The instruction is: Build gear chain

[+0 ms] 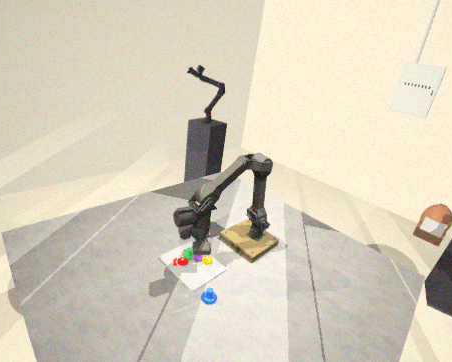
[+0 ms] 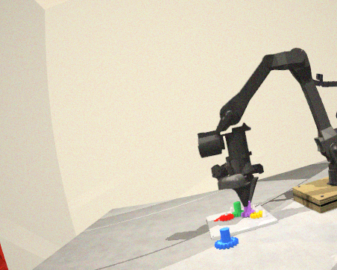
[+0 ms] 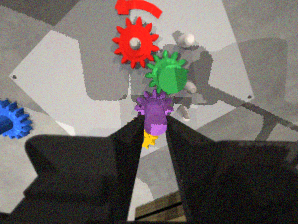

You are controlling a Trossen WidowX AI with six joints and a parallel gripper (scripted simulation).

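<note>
Now: the purple gear 10 mm below my gripper tip. Round my gripper tip: yellow gear (30 mm to the left, 20 mm below, 10 mm behind); red gear (60 mm ahead, 30 mm to the right, 20 mm below); green gear (30 mm to the right, 20 mm ahead, 10 mm below).
</note>
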